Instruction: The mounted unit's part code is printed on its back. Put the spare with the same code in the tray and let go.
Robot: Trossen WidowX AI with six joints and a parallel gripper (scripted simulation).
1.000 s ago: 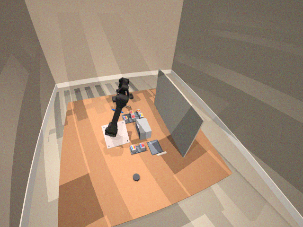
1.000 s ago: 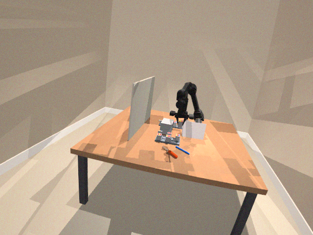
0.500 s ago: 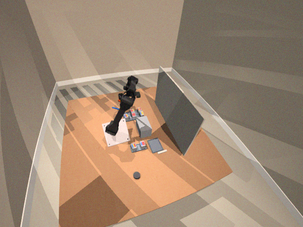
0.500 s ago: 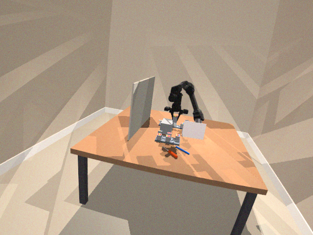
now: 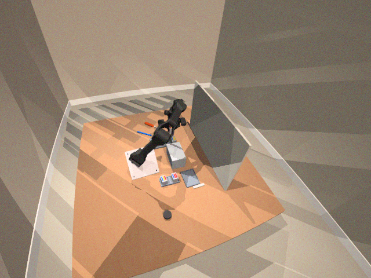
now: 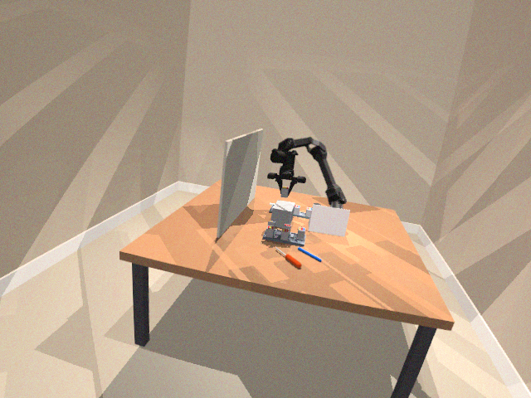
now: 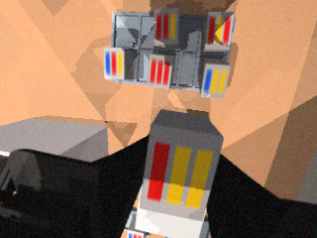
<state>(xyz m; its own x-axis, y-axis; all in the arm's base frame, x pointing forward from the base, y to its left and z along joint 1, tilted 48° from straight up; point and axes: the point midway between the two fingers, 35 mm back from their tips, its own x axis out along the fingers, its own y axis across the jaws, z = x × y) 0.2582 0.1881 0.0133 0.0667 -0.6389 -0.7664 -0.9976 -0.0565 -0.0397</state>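
Right now the dark tray is 6 cm ahead of my gripper tip, 30 cm to the right of it and 19 cm below it. Also, from my gripper tip: tall grey panel: 26 cm ahead, 11 cm to the right, 3 cm above; then grey mounted unit: 1 cm ahead, 11 cm to the right, 14 cm below; then spare: 5 cm behind, 11 cm to the left, 15 cm below.
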